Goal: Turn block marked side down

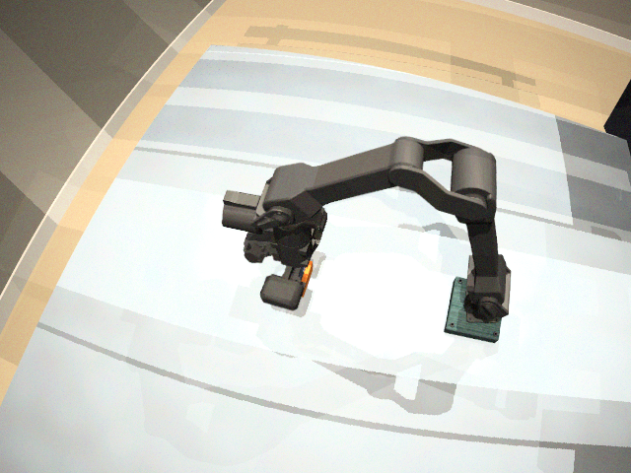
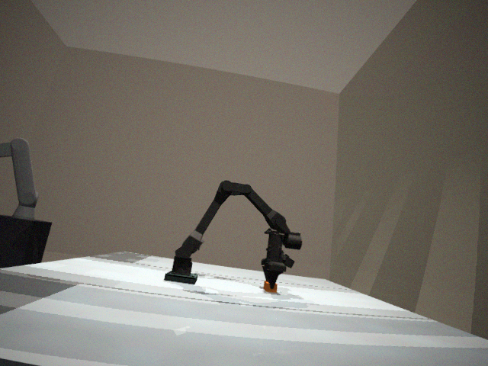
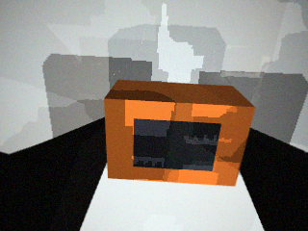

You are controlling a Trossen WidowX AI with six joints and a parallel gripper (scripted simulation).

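My gripper tip is now 1 cm below the orange block.
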